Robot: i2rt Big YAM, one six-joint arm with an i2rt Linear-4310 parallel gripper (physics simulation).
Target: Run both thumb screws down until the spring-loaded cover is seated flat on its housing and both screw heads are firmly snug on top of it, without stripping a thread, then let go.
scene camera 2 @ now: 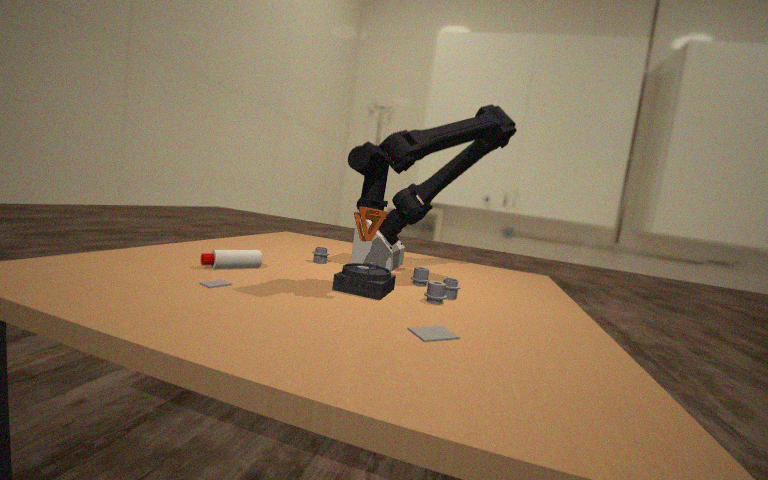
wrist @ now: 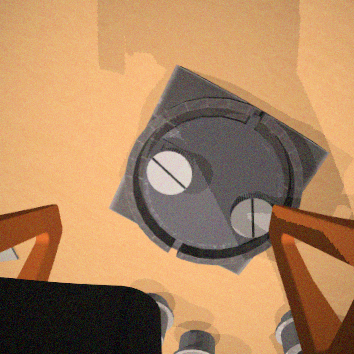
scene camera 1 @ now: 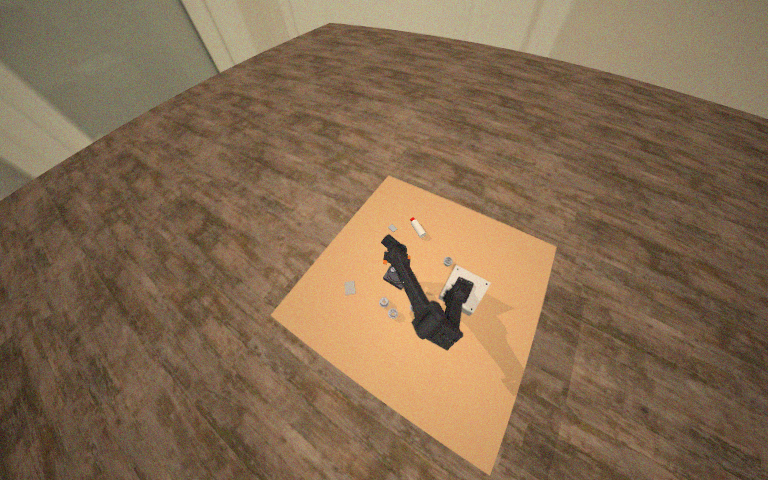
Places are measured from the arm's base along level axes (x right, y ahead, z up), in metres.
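Pixels of known places: gripper, between the fingertips: (scene camera 2: 365, 241) (wrist: 164, 218); arm's base, origin of its link: (scene camera 2: 383, 230) (scene camera 1: 461, 289).
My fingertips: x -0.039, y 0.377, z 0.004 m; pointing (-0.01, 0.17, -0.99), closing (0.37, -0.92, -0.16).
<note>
Ahead of a thing's pixels: the offset from my fingertips to its top centre.
The dark square housing @(dx -0.007, dy -0.024, dz -0.074 m) (scene camera 1: 391, 278) (scene camera 2: 363, 285) (wrist: 180, 87) stands on the table with a raised round rim. The round dark cover @(dx -0.007, dy -0.024, dz -0.076 m) (wrist: 225, 150) lies inside the rim; whether it is flat on the housing cannot be told. In the wrist view one slotted thumb screw @(dx -0.005, dy +0.008, dz -0.064 m) (wrist: 169, 173) is at the cover's left, its slot diagonal. The other thumb screw @(dx -0.010, dy -0.056, dz -0.064 m) (wrist: 250, 218) is at the lower right, its slot nearly upright, its right edge close to or behind the right finger. My gripper (scene camera 2: 365, 238) (wrist: 164, 218) is open and empty, above the housing, with its orange fingers pointing down.
Several grey flanged cylinders @(dx -0.220, dy -0.106, dz -0.080 m) (scene camera 1: 393, 313) @(dx -0.189, dy -0.033, dz -0.080 m) (scene camera 2: 435, 292) (wrist: 197, 342) stand near the housing, another flanged cylinder @(dx +0.215, dy -0.254, dz -0.080 m) (scene camera 1: 448, 260) (scene camera 2: 320, 255) near the arm's base. A white tube with a red cap @(dx +0.360, dy +0.017, dz -0.080 m) (scene camera 1: 417, 227) (scene camera 2: 236, 259) and two flat grey plates @(dx -0.204, dy +0.190, dz -0.127 m) (scene camera 1: 350, 288) (scene camera 2: 433, 333) lie around.
</note>
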